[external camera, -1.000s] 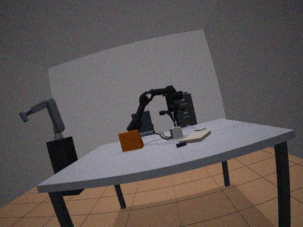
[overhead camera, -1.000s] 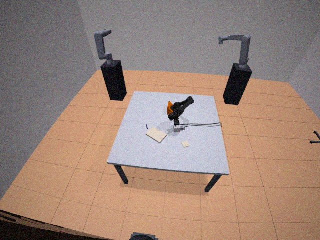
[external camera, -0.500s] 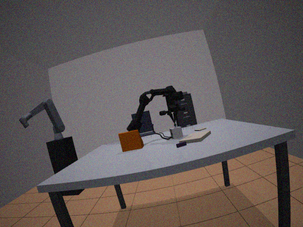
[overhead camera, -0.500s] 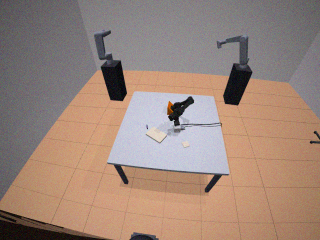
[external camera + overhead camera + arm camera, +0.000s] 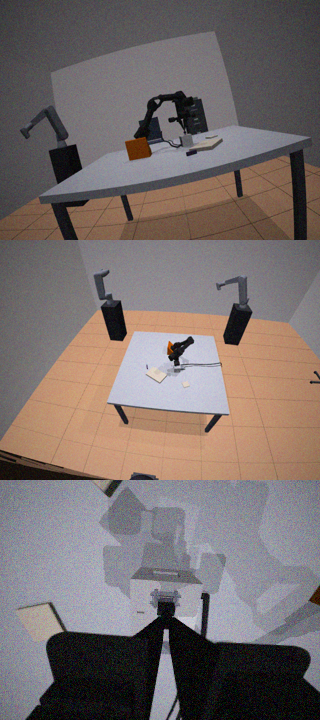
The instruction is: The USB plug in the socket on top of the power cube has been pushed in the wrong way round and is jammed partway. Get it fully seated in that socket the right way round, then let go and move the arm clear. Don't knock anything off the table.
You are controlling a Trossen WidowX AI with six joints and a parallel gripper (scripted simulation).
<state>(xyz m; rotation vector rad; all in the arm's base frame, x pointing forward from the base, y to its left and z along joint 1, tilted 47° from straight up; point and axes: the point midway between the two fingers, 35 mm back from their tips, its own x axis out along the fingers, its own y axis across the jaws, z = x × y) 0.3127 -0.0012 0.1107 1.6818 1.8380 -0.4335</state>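
Right now my gripper tip is 2 cm above the dark USB plug. From my gripper tip the other things lie so: tan board 12 cm ahead, 22 cm to the right, 11 cm below; then purple piece 1 cm ahead, 36 cm to the right, 11 cm below; then tan pad 20 cm ahead, 14 cm to the left, 11 cm below.
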